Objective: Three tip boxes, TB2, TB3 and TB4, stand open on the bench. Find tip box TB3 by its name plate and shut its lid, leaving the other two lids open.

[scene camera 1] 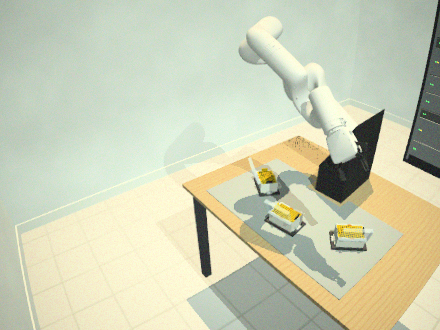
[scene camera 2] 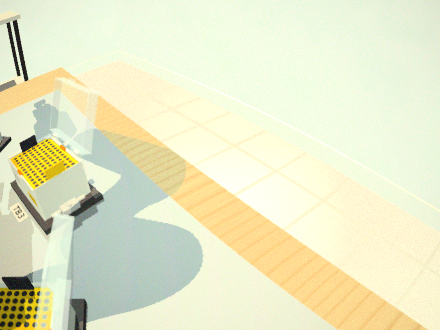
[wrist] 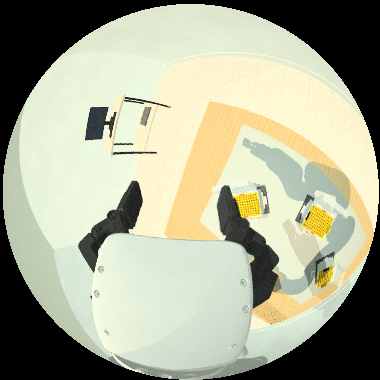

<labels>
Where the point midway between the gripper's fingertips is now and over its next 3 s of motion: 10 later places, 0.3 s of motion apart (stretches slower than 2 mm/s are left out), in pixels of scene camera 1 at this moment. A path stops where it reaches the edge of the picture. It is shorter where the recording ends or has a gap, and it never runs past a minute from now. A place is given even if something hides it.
The gripper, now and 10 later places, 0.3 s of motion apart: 354, 176; 357, 176; 354, 176; 354, 176; 354, 176; 353, 176; 354, 176; 354, 177; 353, 176; 353, 176; 342, 168
</labels>
